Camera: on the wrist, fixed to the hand. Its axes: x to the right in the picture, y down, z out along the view.
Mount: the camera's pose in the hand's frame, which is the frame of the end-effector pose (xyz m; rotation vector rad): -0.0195 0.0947 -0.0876 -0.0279 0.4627 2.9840
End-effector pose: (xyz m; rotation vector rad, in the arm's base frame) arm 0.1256 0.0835 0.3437 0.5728 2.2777 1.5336
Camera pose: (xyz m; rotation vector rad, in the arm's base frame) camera 0.1133 0.0360 0.4646 -1.6361 0.2944 -0.5383
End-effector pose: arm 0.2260 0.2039 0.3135 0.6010 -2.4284 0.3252
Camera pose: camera 0.2374 0.3245 0.3620 -2.7952 -0.7176 1.0238
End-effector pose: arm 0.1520 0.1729 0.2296 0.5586 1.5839 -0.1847
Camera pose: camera 0.1170 0.2889 0.2780 2.2169 -0.3076 2.1585
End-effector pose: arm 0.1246 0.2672 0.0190 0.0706 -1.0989 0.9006
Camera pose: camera 0.1239 0.3586 -0.0741 1.5134 -0.1322 -2.0673
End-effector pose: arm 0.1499 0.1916 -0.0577 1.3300 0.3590 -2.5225
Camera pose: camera 0.2602 0.1351 -0.0984 0.5933 -0.8767 0.3155
